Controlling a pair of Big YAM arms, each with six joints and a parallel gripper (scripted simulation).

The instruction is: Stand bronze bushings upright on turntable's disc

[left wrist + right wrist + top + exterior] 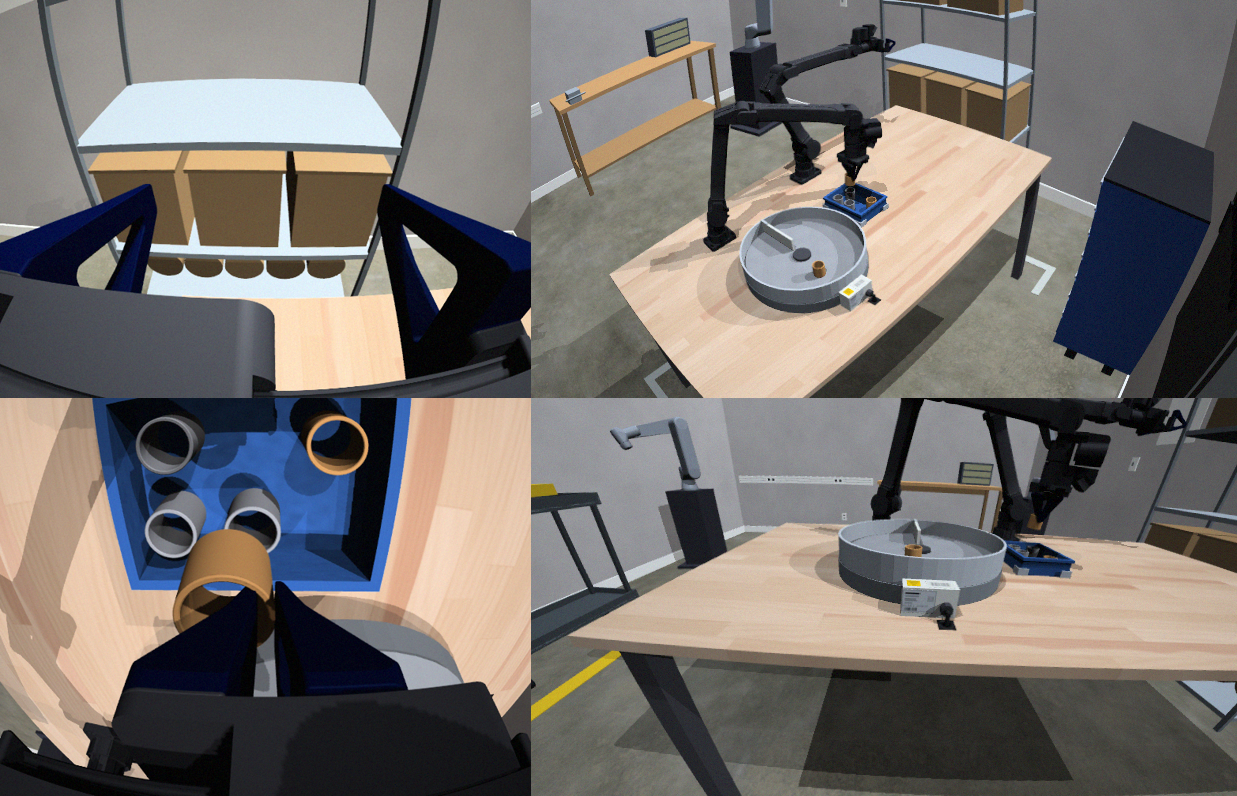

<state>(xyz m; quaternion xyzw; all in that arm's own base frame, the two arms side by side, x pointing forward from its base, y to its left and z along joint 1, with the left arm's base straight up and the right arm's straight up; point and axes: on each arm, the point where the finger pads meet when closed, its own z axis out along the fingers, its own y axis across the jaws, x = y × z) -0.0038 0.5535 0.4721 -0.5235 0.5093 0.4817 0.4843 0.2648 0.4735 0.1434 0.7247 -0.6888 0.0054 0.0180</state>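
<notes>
My right hand is 4 cm short of the turntable disc, 35 cm to the left of it and 9 cm above it. The rest, counted from my right hand: blue crate (1 cm behind, 1 cm to the left, 12 cm below).
</notes>
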